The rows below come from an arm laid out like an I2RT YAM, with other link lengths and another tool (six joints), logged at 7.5 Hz.
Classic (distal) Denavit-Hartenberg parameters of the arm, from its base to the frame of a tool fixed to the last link. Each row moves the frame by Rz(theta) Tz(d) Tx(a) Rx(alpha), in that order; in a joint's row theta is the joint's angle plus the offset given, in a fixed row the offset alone. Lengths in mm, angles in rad.
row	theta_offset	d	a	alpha
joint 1	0.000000	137.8	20.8	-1.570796
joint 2	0.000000	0.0	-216.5	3.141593
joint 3	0.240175	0.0	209.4	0.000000
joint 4	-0.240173	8.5	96.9	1.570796
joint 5	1.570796	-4.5	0.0	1.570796
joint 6	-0.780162	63.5	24.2	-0.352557
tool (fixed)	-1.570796	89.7	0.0	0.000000
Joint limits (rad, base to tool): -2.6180..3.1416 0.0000..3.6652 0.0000..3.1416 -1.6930..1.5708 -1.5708..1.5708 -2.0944..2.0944
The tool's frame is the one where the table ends.
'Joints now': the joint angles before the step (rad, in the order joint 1, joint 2, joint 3, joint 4, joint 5, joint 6). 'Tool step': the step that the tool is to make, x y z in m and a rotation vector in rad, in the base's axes. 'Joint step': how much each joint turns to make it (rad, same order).
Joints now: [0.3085 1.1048 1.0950 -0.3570 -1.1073 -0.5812]
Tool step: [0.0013 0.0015 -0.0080 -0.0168 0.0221 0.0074]
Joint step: [0.0023 0.0213 0.0110 -0.0369 -0.0012 -0.0235]
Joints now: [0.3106 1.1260 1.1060 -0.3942 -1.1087 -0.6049]
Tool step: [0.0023 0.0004 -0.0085 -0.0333 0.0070 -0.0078]
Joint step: [0.0052 0.0201 0.0196 -0.0576 0.0244 -0.0462]
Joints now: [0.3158 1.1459 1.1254 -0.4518 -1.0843 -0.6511]
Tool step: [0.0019 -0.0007 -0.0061 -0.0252 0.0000 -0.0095]
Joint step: [0.0017 0.0111 0.0094 -0.0354 0.0211 -0.0333]
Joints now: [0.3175 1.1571 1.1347 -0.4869 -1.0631 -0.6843]
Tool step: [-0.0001 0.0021 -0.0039 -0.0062 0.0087 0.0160]
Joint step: [0.0025 0.0178 0.0095 -0.0192 -0.0101 -0.0197]
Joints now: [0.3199 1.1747 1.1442 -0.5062 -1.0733 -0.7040]
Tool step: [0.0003 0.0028 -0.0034 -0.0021 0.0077 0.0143]
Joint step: [0.0051 0.0161 0.0033 -0.0032 -0.0081 -0.0092]
